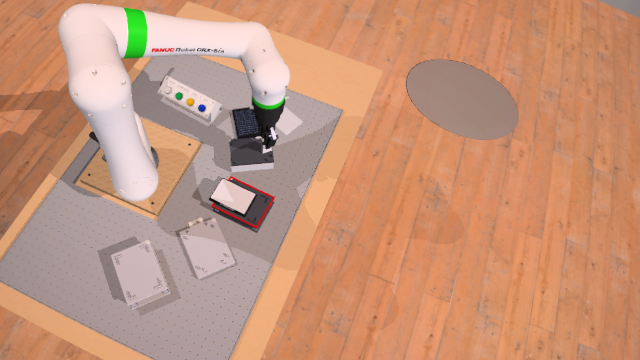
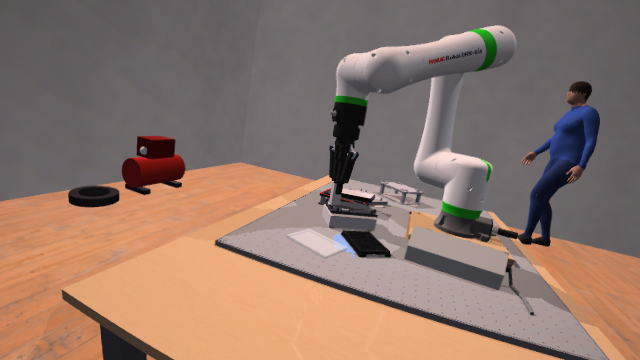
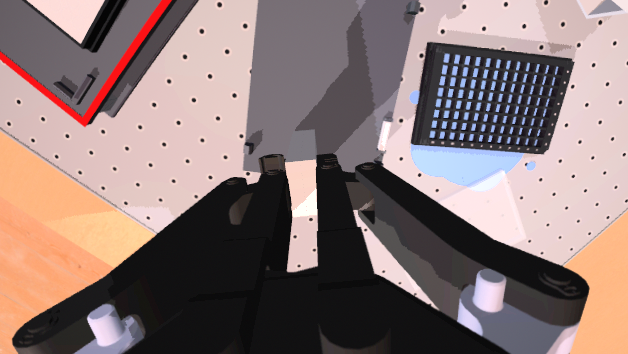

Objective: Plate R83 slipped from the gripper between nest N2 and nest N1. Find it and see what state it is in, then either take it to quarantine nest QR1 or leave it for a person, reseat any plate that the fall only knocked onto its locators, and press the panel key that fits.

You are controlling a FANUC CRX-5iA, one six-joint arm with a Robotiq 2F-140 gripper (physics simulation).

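Pixels of known places: gripper, between the fingertips: (image 1: pixel 266 150) (image 2: pixel 334 204) (image 3: pixel 306 151); arm's base, origin of its link: (image 2: pixel 455 229).
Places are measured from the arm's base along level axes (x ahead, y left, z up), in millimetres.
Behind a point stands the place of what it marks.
Observation:
A black plate with a grid of wells (image 1: pixel 245 123) @[x 206, y 341, z -1 mm] (image 2: pixel 365 243) @[x 197, y 368, z -1 mm] (image 3: pixel 495 100) @[x 203, y 348, z -2 mm] lies flat on the perforated table. A light blue puddle (image 2: pixel 345 243) @[x 246, y 378, z -15 mm] (image 3: pixel 460 162) @[x 254, y 382, z -13 mm] spreads beside and under it. A clear lid (image 1: pixel 290 121) @[x 332, y 446, z -7 mm] (image 2: pixel 316 242) @[x 293, y 450, z -7 mm] (image 3: pixel 492 210) @[x 256, y 443, z -7 mm] lies apart from it. My gripper (image 1: pixel 268 148) @[x 345, y 268, z 41 mm] (image 2: pixel 336 199) @[x 345, y 268, z 41 mm] (image 3: pixel 306 151) @[x 345, y 268, z 41 mm] is shut and empty, low over a dark-topped nest (image 1: pixel 250 156) @[x 315, y 220, z 40 mm] (image 2: pixel 351 220) @[x 276, y 283, z 15 mm] (image 3: pixel 300 75) @[x 314, y 227, z 40 mm]; contact is unclear. A white-topped plate (image 1: pixel 232 196) @[x 355, y 66, z 44 mm] (image 2: pixel 359 194) @[x 339, y 76, z 44 mm] (image 3: pixel 65 15) @[x 403, y 97, z 40 mm] sits off-centre on a red-edged nest (image 1: pixel 262 207) @[x 450, y 94, z 25 mm] (image 3: pixel 30 67) @[x 458, y 91, z 25 mm]. Nest labels are unreadable.
Two pale nests (image 1: pixel 142 272) @[x 282, y -280, z 43 mm] (image 1: pixel 206 250) @[x 383, y -113, z 1 mm] stand farther along the table. The key panel (image 1: pixel 182 101) @[x -13, y 267, z 42 mm] (image 2: pixel 457 255) @[x -16, y 336, z 34 mm] has white, green, yellow and blue keys. A person (image 2: pixel 575 132) stands behind the arm's base. A red compressor (image 2: pixel 155 170) and a black ring (image 2: pixel 94 200) are on the floor.

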